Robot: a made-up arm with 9 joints. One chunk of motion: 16 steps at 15 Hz.
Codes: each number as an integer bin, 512 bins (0 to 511) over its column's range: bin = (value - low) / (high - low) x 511, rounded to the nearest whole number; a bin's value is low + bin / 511 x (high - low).
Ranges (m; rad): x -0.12..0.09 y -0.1..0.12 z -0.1..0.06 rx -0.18..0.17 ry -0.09..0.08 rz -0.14..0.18
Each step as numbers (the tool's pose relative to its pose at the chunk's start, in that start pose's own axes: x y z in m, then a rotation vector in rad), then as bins.
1 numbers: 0.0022 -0.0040 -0.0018 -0.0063 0.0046 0.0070
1 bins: 297 223 314 254 284 235
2 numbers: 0.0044 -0.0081 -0.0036 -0.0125 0.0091 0.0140
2 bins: 303 213 308 245 298 246
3 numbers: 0.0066 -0.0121 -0.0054 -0.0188 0.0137 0.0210
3 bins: 308 204 302 235 312 257
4 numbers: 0.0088 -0.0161 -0.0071 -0.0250 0.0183 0.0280
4 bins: 313 195 297 226 326 268
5 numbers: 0.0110 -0.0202 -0.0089 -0.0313 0.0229 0.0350
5 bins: 319 185 291 217 339 279
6 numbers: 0.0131 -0.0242 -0.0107 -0.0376 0.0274 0.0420
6 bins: 324 176 285 208 353 291
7 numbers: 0.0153 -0.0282 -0.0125 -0.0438 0.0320 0.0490
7 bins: 329 167 279 199 367 302
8 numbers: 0.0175 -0.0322 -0.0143 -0.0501 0.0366 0.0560
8 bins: 335 157 274 190 381 313
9 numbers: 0.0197 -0.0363 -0.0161 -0.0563 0.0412 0.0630
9 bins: 340 148 268 181 394 324
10 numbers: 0.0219 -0.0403 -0.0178 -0.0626 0.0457 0.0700
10 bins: 345 139 263 171 408 335
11 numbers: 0.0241 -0.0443 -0.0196 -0.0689 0.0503 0.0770
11 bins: 351 129 257 162 422 347
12 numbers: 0.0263 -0.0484 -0.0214 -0.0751 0.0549 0.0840
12 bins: 356 120 251 153 436 358
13 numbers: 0.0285 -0.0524 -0.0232 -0.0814 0.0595 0.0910
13 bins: 361 111 245 144 449 369
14 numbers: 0.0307 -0.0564 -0.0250 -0.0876 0.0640 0.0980
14 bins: 367 101 240 135 463 380
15 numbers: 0.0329 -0.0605 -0.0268 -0.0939 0.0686 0.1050
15 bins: 372 92 234 126 477 391
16 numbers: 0.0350 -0.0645 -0.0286 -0.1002 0.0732 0.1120
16 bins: 377 82 228 117 491 402
